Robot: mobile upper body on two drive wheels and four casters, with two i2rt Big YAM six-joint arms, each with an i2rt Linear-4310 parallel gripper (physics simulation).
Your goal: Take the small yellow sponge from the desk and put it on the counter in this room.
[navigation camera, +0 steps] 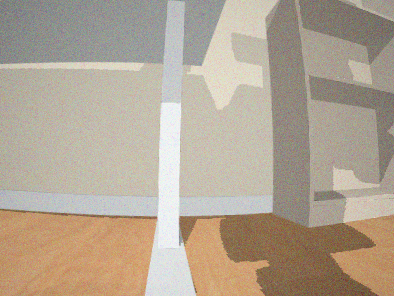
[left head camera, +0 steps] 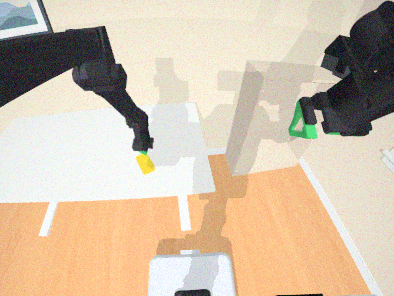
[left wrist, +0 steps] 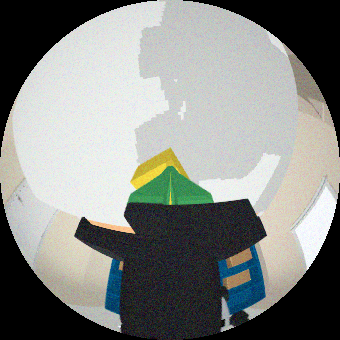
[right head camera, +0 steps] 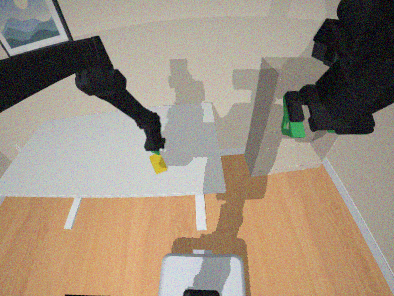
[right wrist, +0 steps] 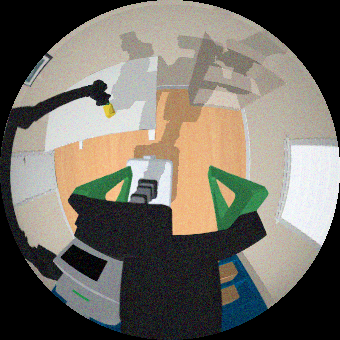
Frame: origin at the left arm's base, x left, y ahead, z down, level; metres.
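Seen in the pictures: left gripper, fingertip midpoint: (left head camera: 145,154) (left wrist: 169,170) (right head camera: 158,154) (right wrist: 108,103); right gripper, fingertip midpoint: (left head camera: 308,131) (right head camera: 305,129) (right wrist: 169,169).
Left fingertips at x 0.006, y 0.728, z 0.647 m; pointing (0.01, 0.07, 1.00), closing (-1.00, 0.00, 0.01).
Note:
Offsets run from my left fingertips to a thing's top centre. "*": to the spot under its first point. Level surfaces: height alone.
The small yellow sponge @[dx +0.001, dy -0.045, dz -0.005 m] (left head camera: 145,164) (right head camera: 158,164) (left wrist: 150,169) (right wrist: 109,111) lies on the white desk @[dz +0.043 m] (left head camera: 75,150) (right head camera: 90,150) (left wrist: 75,100) (right wrist: 65,125). My left gripper (left head camera: 143,152) (right head camera: 156,151) (left wrist: 169,170) is shut, its green fingertips pressed together over the sponge, close to its upper side. The fingers hide part of the sponge in the left wrist view; it does not sit between them. Whether the tips touch it I cannot tell. My right gripper (left head camera: 320,134) (right head camera: 314,132) (right wrist: 169,169) is wide open and empty, far off to the right. I cannot make out the counter.
A beige shelf unit (left head camera: 245,100) (right head camera: 262,110) (right wrist: 198,80) (navigation camera: 290,125) stands right of the desk. A desk leg @[* dx -0.190, dy +0.135, dz +0.522 m] (navigation camera: 170,160) rises in the navigation view. The right wrist view shows a grey machine (right wrist: 97,287) and a blue rack with brown boxes at the bottom.

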